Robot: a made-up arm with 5 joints. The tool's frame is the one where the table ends. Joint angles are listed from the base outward.
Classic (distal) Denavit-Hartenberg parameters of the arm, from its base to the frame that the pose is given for. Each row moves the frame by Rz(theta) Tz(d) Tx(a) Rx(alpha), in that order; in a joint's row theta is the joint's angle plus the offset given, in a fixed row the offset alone. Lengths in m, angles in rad.
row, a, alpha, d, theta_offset
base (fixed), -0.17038, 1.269, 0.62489, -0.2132
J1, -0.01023, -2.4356, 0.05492, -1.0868
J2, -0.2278, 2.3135, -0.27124, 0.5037
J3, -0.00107, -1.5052, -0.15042, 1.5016
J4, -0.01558, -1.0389, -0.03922, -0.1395
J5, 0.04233, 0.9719, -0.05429, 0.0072
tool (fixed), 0, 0, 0.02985, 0.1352
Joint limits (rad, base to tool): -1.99..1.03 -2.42..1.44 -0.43..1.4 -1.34..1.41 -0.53..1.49
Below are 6 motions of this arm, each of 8 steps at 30 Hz.
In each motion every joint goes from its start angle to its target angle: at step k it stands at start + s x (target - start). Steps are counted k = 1, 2, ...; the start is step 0. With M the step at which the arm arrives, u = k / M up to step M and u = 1 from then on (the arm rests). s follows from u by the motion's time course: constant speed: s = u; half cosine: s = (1 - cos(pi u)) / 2; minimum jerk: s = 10 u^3 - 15 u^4 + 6 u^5.
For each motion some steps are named. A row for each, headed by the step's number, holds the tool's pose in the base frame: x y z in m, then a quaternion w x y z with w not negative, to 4 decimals.
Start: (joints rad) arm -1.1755 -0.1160 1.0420 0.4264 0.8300
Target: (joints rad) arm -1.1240 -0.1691 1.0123 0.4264 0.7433
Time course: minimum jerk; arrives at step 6
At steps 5, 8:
5: -0.0960 -0.0712 0.8847 0.9241 -0.0224 0.2791 0.2602
8: -0.0965 -0.0707 0.8851 0.9246 -0.0235 0.2773 0.2600

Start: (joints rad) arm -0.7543 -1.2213 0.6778 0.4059 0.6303
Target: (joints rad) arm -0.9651 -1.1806 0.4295 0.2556 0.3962
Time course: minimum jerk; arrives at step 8
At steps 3, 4, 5, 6, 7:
3: -0.3241 0.0788 0.8175 0.8323 -0.4589 0.0568 0.3056
4: -0.3168 0.0751 0.8263 0.8538 -0.4284 0.0736 0.2865
5: -0.3095 0.0712 0.8350 0.8728 -0.4002 0.0912 0.2642
6: -0.3039 0.0683 0.8414 0.8855 -0.3804 0.1053 0.2453
7: -0.3010 0.0668 0.8447 0.8913 -0.3709 0.1126 0.2351

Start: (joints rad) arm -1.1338 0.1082 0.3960 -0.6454 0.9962
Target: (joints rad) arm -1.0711 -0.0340 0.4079 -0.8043 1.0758
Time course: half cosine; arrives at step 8
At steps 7, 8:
7: -0.1816 -0.0791 0.8770 0.7068 0.3117 0.5832 -0.2513
8: -0.1826 -0.0780 0.8772 0.7083 0.3109 0.5813 -0.2524

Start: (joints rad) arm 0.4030 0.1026 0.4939 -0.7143 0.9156
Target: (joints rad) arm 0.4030 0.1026 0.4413 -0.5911 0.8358
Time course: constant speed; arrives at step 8
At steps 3, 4, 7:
3: -0.3896 -0.1029 0.7345 0.9829 0.1683 -0.0288 0.0685
4: -0.3898 -0.1032 0.7348 0.9838 0.1627 -0.0289 0.0701
7: -0.3903 -0.1039 0.7357 0.9859 0.1463 -0.0295 0.0752

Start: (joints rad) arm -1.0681 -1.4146 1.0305 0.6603 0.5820
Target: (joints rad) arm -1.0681 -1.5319 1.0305 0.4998 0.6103
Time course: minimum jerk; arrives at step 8
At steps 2, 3, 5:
2: -0.2942 0.1246 0.8360 0.6610 -0.5769 -0.0203 0.4794
3: -0.2975 0.1245 0.8334 0.6634 -0.5792 -0.0260 0.4730
5: -0.3060 0.1242 0.8266 0.6694 -0.5843 -0.0417 0.4568

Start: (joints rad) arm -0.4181 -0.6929 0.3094 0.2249 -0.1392
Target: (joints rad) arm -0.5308 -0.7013 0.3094 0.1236 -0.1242
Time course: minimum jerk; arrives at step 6
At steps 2, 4, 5, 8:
2: -0.3686 0.0123 0.8416 0.9457 -0.2381 -0.2105 0.0679
4: -0.3584 0.0123 0.8522 0.9550 -0.2312 -0.1818 0.0379
5: -0.3553 0.0122 0.8553 0.9574 -0.2294 -0.1730 0.0289
8: -0.3546 0.0122 0.8559 0.9579 -0.2290 -0.1713 0.0270

